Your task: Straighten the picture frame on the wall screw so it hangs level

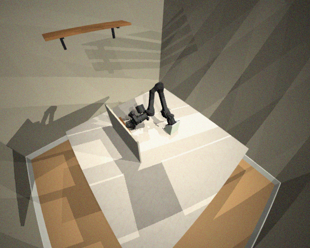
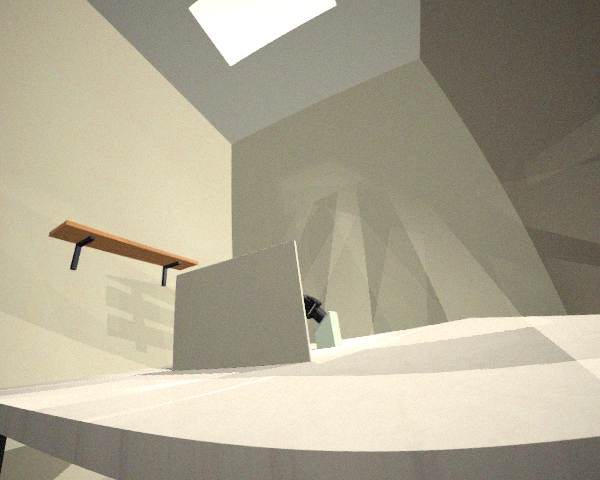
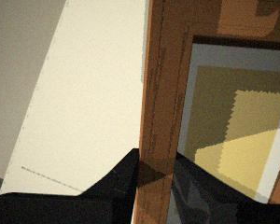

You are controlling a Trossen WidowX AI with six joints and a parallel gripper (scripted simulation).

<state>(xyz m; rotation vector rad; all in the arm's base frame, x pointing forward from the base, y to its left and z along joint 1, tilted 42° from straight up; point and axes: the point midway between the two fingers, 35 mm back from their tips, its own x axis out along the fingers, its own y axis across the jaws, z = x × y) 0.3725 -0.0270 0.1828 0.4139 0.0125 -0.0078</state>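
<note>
My gripper tip is now 50 mm above the wooden picture frame and 20 mm to the left of it. The rest, counted from my gripper tip: upright wall panel 70 mm below, 20 mm ahead, 10 mm to the right.
</note>
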